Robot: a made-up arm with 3 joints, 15 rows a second.
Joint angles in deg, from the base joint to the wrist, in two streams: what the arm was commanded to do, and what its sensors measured. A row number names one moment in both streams.
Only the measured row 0 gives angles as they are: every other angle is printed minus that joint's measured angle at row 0.
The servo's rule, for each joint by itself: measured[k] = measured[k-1] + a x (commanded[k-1-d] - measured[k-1]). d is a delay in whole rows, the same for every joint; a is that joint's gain. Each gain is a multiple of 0.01, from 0.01 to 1. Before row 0 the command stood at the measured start. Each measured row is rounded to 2 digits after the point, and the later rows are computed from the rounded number. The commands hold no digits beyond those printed.
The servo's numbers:
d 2
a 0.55 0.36 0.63
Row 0, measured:
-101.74 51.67 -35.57
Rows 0 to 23, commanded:
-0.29 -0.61 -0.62
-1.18 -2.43 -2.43
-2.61 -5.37 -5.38
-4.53 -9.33 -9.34
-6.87 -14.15 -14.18
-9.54 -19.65 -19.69
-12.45 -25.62 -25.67
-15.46 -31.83 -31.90
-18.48 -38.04 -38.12
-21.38 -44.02 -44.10
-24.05 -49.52 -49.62
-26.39 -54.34 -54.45
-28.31 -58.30 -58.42
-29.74 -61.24 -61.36
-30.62 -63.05 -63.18
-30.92 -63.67 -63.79
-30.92 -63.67 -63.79
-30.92 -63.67 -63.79
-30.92 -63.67 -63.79
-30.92 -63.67 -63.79
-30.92 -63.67 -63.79
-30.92 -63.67 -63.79
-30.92 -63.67 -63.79
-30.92 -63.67 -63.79
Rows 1 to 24, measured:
0.00 0.00 0.00
0.00 0.00 0.00
-0.16 -0.22 -0.39
-0.72 -1.02 -1.68
-1.76 -2.59 -4.01
-3.28 -5.02 -7.37
-5.25 -8.31 -11.66
-7.61 -12.39 -16.72
-10.27 -17.15 -22.36
-13.12 -22.43 -28.37
-16.07 -28.05 -34.51
-18.99 -33.80 -40.55
-21.77 -39.46 -46.26
-24.31 -44.82 -51.42
-26.51 -49.67 -55.83
-28.29 -53.84 -59.31
-29.57 -57.16 -61.75
-30.31 -59.50 -63.04
-30.65 -61.00 -63.51
-30.80 -61.96 -63.69
-30.87 -62.58 -63.75
-30.90 -62.97 -63.78
-30.91 -63.22 -63.79
-30.92 -63.38 -63.79

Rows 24 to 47, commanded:
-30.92 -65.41 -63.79
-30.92 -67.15 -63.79
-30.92 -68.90 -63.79
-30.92 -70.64 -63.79
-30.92 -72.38 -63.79
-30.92 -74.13 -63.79
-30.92 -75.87 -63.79
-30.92 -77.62 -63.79
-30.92 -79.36 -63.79
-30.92 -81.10 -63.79
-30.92 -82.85 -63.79
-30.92 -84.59 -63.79
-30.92 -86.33 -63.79
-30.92 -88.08 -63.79
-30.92 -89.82 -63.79
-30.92 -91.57 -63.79
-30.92 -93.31 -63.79
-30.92 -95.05 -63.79
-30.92 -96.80 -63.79
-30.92 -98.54 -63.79
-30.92 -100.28 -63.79
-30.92 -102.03 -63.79
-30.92 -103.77 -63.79
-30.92 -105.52 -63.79
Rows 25 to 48, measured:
-30.92 -63.48 -63.79
-30.92 -63.55 -63.79
-30.92 -64.22 -63.79
-30.92 -65.27 -63.79
-30.92 -66.58 -63.79
-30.92 -68.04 -63.79
-30.92 -69.60 -63.79
-30.92 -71.23 -63.79
-30.92 -72.90 -63.79
-30.92 -74.60 -63.79
-30.92 -76.31 -63.79
-30.92 -78.03 -63.79
-30.92 -79.77 -63.79
-30.92 -81.51 -63.79
-30.92 -83.25 -63.79
-30.92 -84.99 -63.79
-30.92 -86.73 -63.79
-30.92 -88.47 -63.79
-30.92 -90.21 -63.79
-30.92 -91.95 -63.79
-30.92 -93.70 -63.79
-30.92 -95.44 -63.79
-30.92 -97.18 -63.79
-30.92 -98.93 -63.79

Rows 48 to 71, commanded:
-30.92 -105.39 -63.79
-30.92 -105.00 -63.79
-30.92 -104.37 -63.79
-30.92 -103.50 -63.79
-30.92 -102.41 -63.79
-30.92 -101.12 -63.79
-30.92 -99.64 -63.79
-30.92 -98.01 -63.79
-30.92 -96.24 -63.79
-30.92 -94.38 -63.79
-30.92 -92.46 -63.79
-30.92 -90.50 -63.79
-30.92 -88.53 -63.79
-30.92 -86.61 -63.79
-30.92 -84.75 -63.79
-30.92 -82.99 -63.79
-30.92 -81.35 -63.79
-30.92 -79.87 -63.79
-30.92 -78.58 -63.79
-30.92 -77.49 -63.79
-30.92 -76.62 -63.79
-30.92 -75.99 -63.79
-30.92 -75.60 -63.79
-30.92 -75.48 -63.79
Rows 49 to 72, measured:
-30.92 -100.67 -63.79
-30.92 -102.42 -63.79
-30.92 -103.49 -63.79
-30.92 -104.03 -63.79
-30.92 -104.15 -63.79
-30.92 -103.92 -63.79
-30.92 -103.38 -63.79
-30.92 -102.57 -63.79
-30.92 -101.52 -63.79
-30.92 -100.26 -63.79
-30.92 -98.81 -63.79
-30.92 -97.22 -63.79
-30.92 -95.51 -63.79
-30.92 -93.71 -63.79
-30.92 -91.85 -63.79
-30.92 -89.96 -63.79
-30.92 -88.08 -63.79
-30.92 -86.25 -63.79
-30.92 -84.49 -63.79
-30.92 -82.83 -63.79
-30.92 -81.30 -63.79
-30.92 -79.93 -63.79
-30.92 -78.74 -63.79
-30.92 -77.75 -63.79

